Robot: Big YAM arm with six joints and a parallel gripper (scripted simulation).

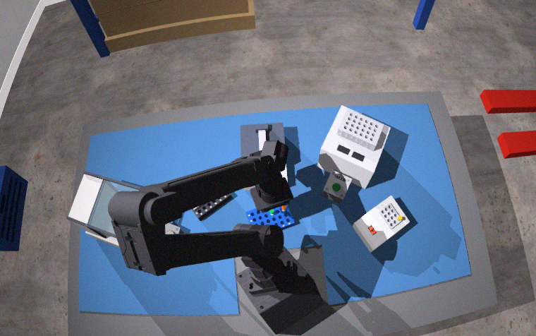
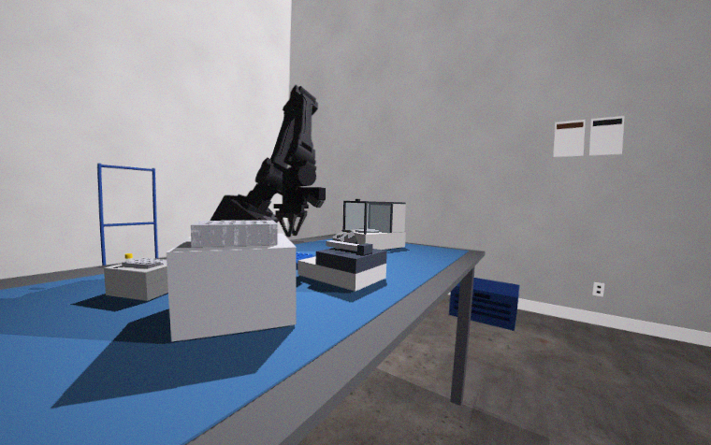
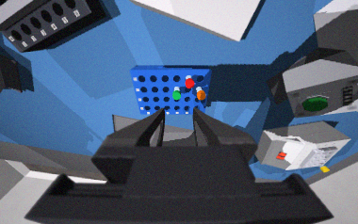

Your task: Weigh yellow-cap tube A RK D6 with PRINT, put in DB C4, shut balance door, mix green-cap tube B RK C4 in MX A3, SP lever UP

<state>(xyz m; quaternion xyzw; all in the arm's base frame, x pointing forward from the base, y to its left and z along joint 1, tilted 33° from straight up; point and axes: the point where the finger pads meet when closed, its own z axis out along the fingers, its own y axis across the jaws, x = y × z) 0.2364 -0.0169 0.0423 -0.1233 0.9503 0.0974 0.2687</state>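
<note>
Now: hand 1 cm past the blue rack, 1 cm to the right of it and 9 cm above it. Also, from my hand: magnet block: 5 cm ahead, 20 cm to the left, 8 cm below; spectrophotometer lever: 20 cm ahead, 3 cm to the left, 2 cm below; green start key: 6 cm ahead, 20 cm to the right, 4 cm below.
</note>
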